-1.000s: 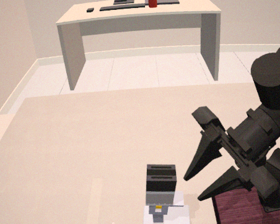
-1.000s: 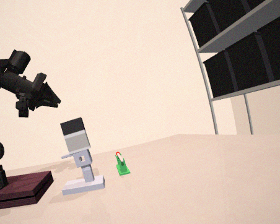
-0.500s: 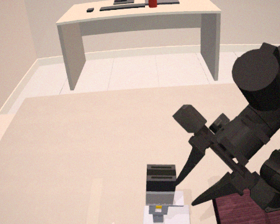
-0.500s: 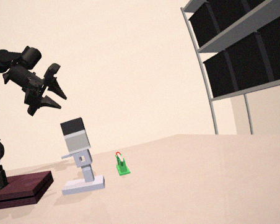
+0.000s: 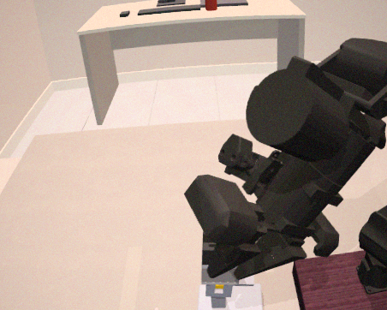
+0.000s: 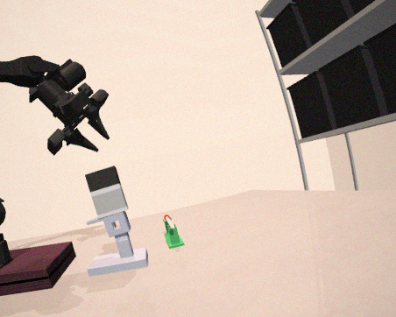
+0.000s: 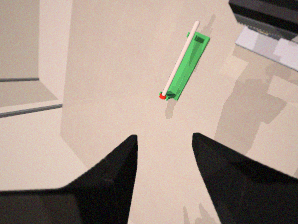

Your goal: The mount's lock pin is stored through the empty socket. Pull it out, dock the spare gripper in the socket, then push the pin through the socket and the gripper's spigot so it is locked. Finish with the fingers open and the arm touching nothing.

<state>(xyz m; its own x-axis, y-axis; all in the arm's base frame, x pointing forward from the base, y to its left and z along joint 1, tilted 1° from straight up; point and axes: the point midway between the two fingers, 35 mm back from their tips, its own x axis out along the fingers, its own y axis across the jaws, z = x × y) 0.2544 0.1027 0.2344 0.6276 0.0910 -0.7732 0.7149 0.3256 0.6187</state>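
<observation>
Now: gripper tip 11 cm short of the green bracket, 1 cm to the left of it and 22 cm above it. From my gripper tip the other things lie so: spare gripper 12 cm to the right, 12 cm below; then grey mount 1 cm behind, 11 cm to the right, 19 cm below.
</observation>
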